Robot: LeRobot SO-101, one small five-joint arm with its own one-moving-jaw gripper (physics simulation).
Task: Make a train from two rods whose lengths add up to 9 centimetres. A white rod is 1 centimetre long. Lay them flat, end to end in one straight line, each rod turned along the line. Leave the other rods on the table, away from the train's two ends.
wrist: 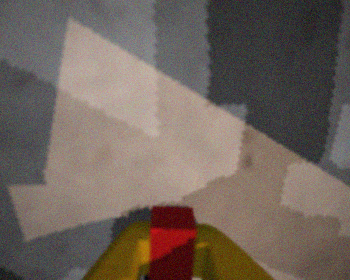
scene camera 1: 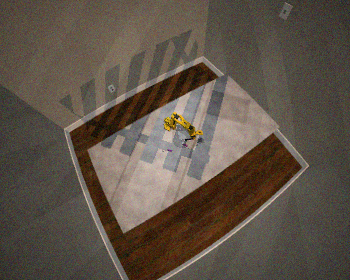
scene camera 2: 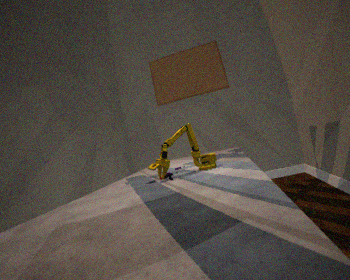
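Where they show: end effector, tool point: [wrist: 151,241] [scene camera 1: 194,137] [scene camera 2: 162,178]; arm's base, origin of the base link: [scene camera 1: 171,127] [scene camera 2: 204,168].
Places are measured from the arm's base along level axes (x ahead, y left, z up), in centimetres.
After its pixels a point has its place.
Note:
My gripper [scene camera 1: 198,135] {z 0.6, x 20.2, y 11.5 cm} [scene camera 2: 161,176] [wrist: 172,234] {z 0.6, x 20.2, y 11.5 cm} is shut on a red rod [wrist: 172,245] {z 1.1, x 20.7, y 11.5 cm}; in the wrist view its two yellow jaws press on the rod's sides. The rod's front end points away past the tips, and its rear end runs out of the picture. A black rod [scene camera 1: 189,139] [scene camera 2: 170,176] lies close to the gripper on the arm's base side. A magenta-purple rod [scene camera 1: 185,145] {z 0.7, x 22.0, y 1.0 cm} lies near the black one. A purple rod [scene camera 1: 170,150] {z 1.0, x 18.9, y -12.1 cm} [scene camera 2: 178,168] {z 0.4, x 18.0, y -12.1 cm} lies farther off. The rods are tiny in the scene views, so contact between them cannot be told.
The yellow arm's base [scene camera 1: 170,121] [scene camera 2: 206,161] {z 3.7, x -1.8, y 1.1 cm} stands on the pale table [scene camera 1: 130,210] {z 0.0, x 44.1, y -64.8 cm} [scene camera 2: 85,235] {z 0.0, x 20.8, y 63.1 cm}. Bands of shadow and light cross the table top. Brown wooden floor [scene camera 1: 225,200] [scene camera 2: 320,195] lies beyond its edges. A brown board [scene camera 2: 189,73] hangs on the wall.

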